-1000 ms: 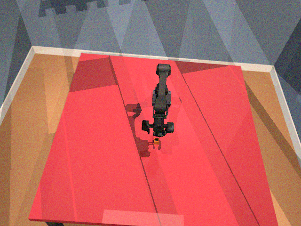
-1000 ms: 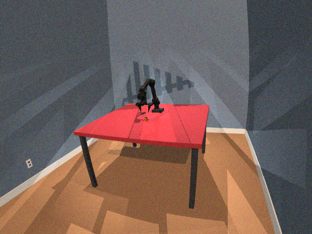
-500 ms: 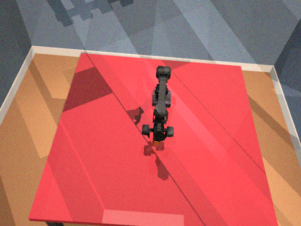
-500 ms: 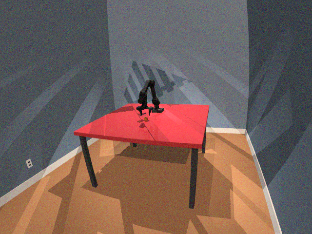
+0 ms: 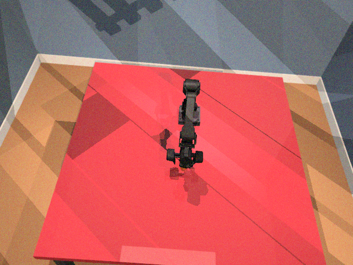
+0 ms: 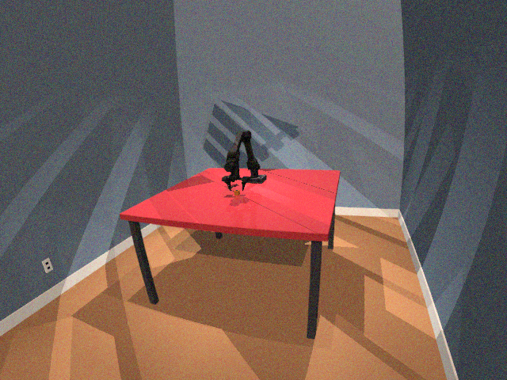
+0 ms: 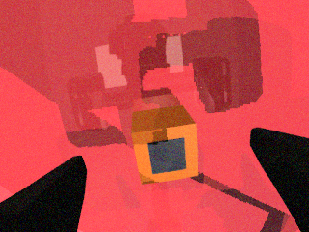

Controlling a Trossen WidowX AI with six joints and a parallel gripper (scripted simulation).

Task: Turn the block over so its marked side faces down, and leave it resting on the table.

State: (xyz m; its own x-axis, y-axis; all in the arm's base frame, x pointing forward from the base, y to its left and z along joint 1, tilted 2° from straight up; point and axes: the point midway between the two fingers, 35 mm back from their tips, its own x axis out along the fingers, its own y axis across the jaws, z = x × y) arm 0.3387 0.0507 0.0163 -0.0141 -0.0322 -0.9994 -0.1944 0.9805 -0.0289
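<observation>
My gripper tip is now right at the block.
</observation>
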